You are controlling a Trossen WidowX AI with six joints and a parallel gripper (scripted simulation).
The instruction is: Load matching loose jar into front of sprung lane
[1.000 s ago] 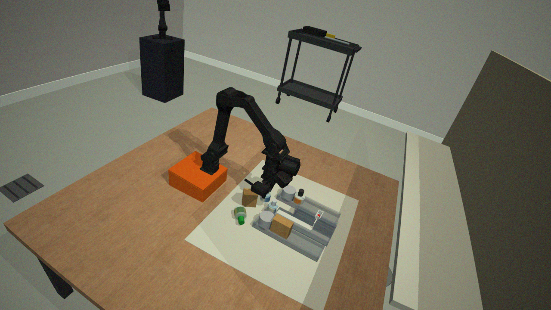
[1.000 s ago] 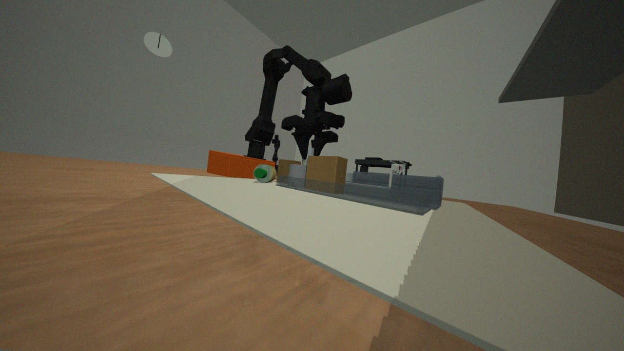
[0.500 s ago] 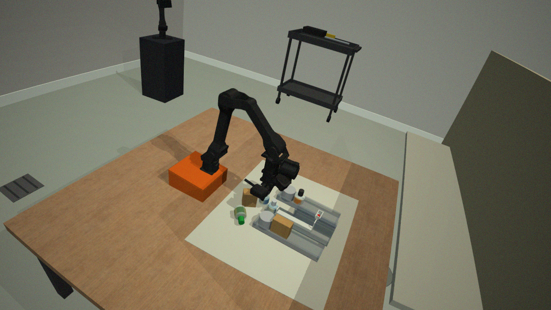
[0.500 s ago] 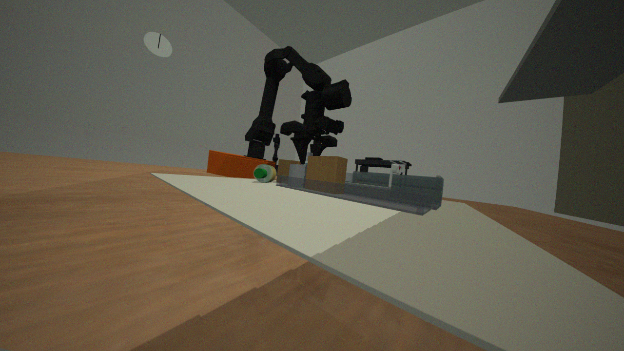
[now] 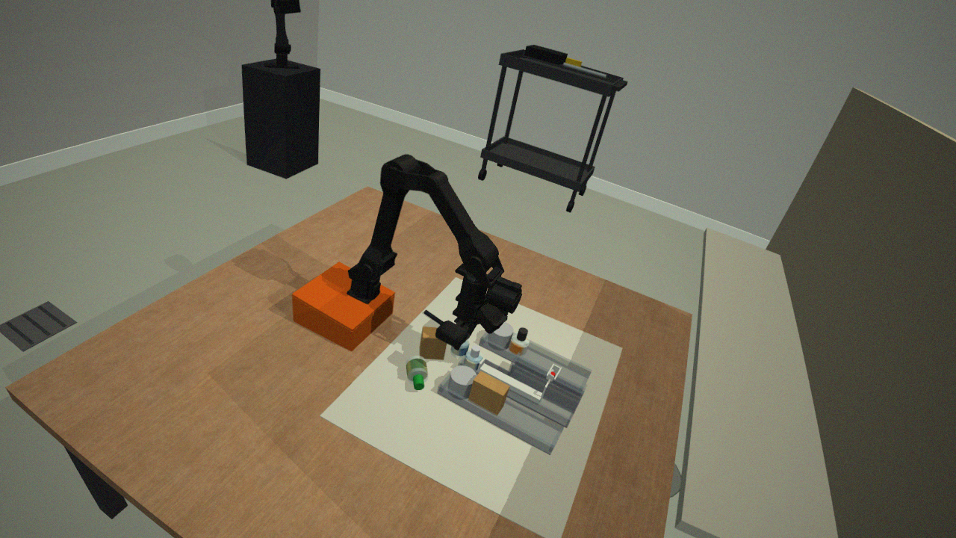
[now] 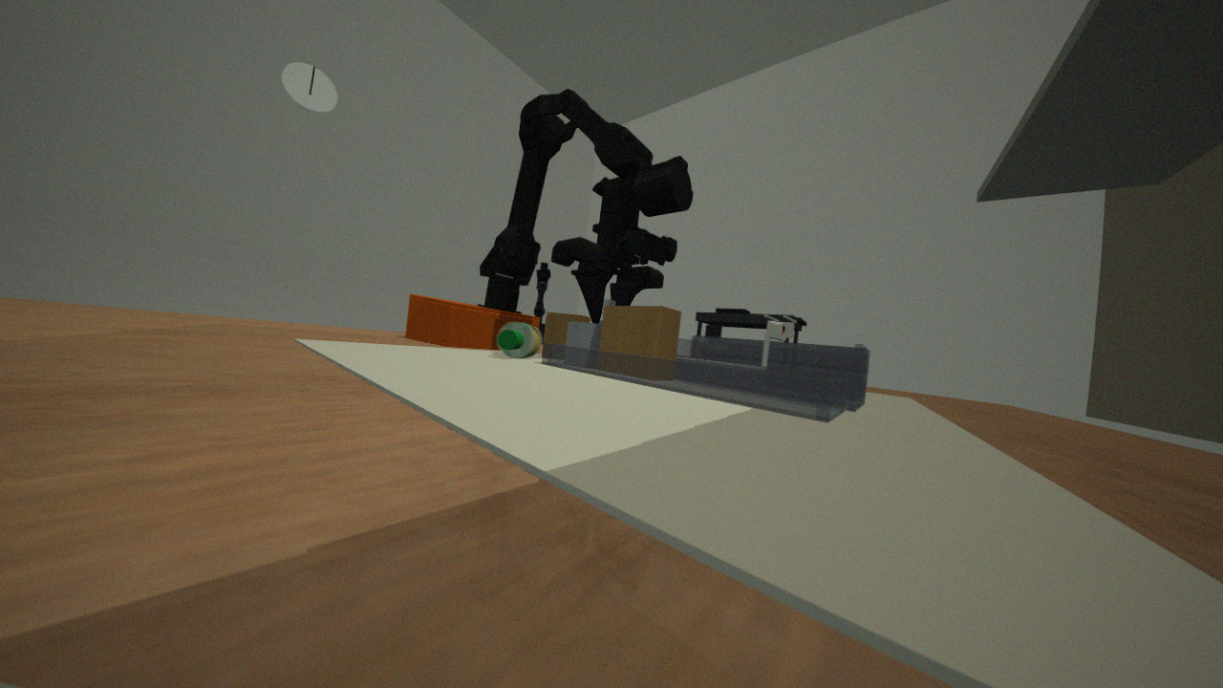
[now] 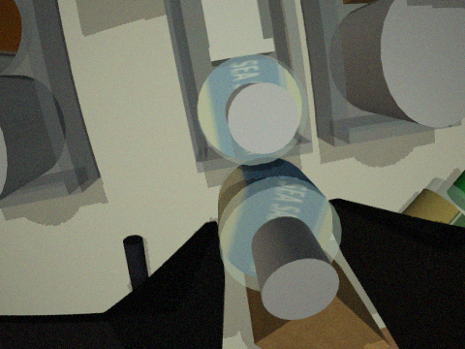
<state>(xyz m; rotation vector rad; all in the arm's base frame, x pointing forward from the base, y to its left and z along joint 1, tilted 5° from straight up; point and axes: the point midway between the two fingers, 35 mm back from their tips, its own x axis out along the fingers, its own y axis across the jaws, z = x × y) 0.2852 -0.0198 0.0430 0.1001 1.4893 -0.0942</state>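
Now: gripper tip 10 cm short of the white mat and 6 cm above it. Round my gripper tip: thin black stick 8 cm behind, 10 cm to the left, 5 cm below; white pusher plate 15 cm ahead, 1 cm to the left, 1 cm below; grey lane rack 19 cm ahead, 4 cm below.
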